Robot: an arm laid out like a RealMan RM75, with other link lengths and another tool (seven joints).
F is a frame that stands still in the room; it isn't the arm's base.
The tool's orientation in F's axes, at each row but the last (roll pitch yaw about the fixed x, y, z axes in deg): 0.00 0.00 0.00; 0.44 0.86 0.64; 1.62 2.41 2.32; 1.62 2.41 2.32; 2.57 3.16 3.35; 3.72 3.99 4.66; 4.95 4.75 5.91; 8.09 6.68 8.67; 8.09 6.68 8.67; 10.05 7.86 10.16
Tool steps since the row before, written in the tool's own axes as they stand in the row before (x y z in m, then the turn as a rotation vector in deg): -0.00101 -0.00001 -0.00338 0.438 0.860 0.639; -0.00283 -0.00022 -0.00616 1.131 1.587 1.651; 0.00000 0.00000 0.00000 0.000 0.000 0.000; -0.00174 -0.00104 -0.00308 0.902 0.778 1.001; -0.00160 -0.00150 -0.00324 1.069 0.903 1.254; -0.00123 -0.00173 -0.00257 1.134 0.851 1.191; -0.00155 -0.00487 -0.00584 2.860 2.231 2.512; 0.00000 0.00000 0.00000 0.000 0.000 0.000; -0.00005 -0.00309 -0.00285 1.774 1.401 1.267; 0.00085 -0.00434 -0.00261 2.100 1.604 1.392
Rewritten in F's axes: -0.00101 -0.00001 -0.00338 0.438 0.860 0.639; -0.00292 -0.00021 -0.00612 1.138 1.587 1.646; 0.00000 0.00000 0.00000 0.000 0.000 0.000; -0.00183 -0.00103 -0.00303 0.913 0.787 0.984; -0.00170 -0.00145 -0.00321 1.087 0.911 1.232; -0.00128 -0.00167 -0.00258 1.151 0.868 1.162; -0.00160 -0.00454 -0.00609 2.850 2.312 2.449; 0.00000 0.00000 0.00000 0.000 0.000 0.000; -0.00002 -0.00269 -0.00323 1.727 1.486 1.235; 0.00105 -0.00369 -0.00341 2.034 1.722 1.348
